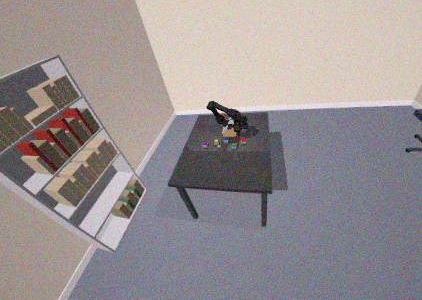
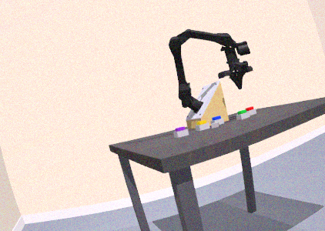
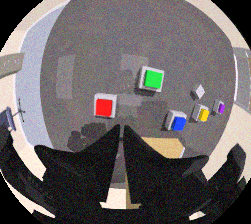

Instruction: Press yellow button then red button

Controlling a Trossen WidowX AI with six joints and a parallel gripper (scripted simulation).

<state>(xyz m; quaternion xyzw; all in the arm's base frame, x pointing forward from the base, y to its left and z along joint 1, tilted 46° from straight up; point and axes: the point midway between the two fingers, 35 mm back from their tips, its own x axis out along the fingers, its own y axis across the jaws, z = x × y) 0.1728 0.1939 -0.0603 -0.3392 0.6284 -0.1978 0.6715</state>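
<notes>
Right now my gripper tip is 10 cm above the red button, 4 cm to the right of it and 2 cm past it. Round my gripper tip: yellow button: 24 cm to the right, 10 cm below, 3 cm ahead; then green button: 10 cm below, 6 cm ahead, 4 cm to the right; then blue button: 15 cm to the right, 10 cm below, 2 cm behind.
</notes>
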